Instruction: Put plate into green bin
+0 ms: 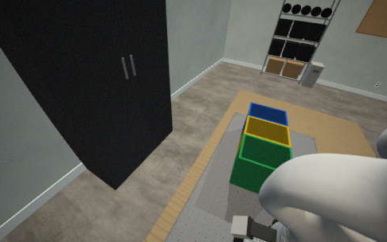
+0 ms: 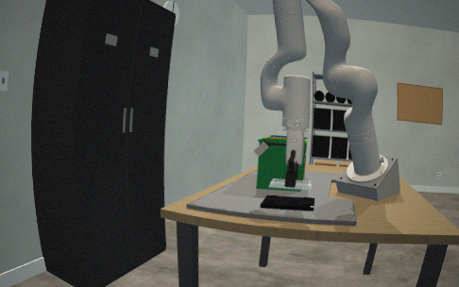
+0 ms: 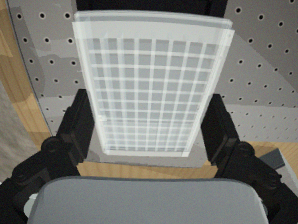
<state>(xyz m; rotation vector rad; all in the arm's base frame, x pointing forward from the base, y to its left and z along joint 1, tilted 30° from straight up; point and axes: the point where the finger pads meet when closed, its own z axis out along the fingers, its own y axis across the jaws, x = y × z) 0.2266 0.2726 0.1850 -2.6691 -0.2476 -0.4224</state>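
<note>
My gripper is now 7 cm above the black plate nest. Round my hand: yellow bin (15 cm ahead, 37 cm to the right, 1 cm above); green bin (12 cm ahead, 24 cm to the right, 1 cm above); white 96-well plate (1 cm below).
</note>
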